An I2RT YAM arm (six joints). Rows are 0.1 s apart.
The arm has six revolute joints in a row. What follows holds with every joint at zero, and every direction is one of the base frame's. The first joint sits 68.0 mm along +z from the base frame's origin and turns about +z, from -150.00 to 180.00 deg. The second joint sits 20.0 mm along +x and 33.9 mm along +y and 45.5 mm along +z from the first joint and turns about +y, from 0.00 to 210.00 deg. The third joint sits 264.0 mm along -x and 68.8 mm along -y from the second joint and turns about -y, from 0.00 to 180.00 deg. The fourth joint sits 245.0 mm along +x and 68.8 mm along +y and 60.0 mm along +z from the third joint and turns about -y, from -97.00 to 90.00 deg. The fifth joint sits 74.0 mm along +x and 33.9 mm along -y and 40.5 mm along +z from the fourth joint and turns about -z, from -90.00 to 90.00 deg. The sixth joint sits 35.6 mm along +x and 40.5 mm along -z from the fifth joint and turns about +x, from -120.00 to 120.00 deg. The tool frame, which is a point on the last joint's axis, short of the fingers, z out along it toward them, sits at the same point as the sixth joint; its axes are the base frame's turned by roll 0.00, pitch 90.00 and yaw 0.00 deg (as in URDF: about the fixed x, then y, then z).
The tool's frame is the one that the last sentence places.
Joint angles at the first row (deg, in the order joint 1, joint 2, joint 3, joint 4, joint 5, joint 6):
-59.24, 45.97, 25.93, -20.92, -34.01, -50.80
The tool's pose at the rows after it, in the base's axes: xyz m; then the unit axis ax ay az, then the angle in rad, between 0 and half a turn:
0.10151, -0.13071, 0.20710, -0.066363, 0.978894, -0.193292, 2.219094
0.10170, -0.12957, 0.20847, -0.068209, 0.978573, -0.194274, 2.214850
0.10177, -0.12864, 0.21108, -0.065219, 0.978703, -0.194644, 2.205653
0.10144, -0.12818, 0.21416, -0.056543, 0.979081, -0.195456, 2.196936
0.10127, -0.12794, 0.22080, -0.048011, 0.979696, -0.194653, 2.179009
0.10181, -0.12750, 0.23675, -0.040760, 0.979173, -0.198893, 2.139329
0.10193, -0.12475, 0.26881, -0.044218, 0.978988, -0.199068, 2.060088
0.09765, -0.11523, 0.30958, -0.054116, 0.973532, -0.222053, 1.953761
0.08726, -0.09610, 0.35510, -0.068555, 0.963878, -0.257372, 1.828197
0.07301, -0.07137, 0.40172, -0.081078, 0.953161, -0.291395, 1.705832
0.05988, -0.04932, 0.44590, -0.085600, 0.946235, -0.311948, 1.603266
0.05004, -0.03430, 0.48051, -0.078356, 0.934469, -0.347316, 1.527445
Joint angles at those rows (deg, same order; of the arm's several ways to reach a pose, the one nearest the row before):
-59.06, 45.61, 25.66, -21.01, -33.92, -50.98
-58.80, 45.18, 25.75, -21.18, -33.93, -50.80
-58.63, 44.65, 26.02, -21.36, -34.01, -50.01
-58.62, 44.12, 26.37, -21.53, -33.93, -48.78
-58.71, 43.59, 27.42, -22.15, -34.36, -47.29
-58.63, 42.72, 29.96, -23.03, -35.24, -44.92
-58.62, 41.66, 35.49, -25.48, -38.31, -41.84
-58.62, 39.03, 41.56, -26.46, -41.04, -37.63
-58.62, 35.34, 48.06, -26.37, -43.41, -32.01
-58.62, 32.70, 55.70, -26.10, -44.99, -25.51
-58.71, 32.78, 64.49, -26.10, -45.88, -19.00
-58.62, 34.01, 71.70, -24.88, -44.30, -14.16

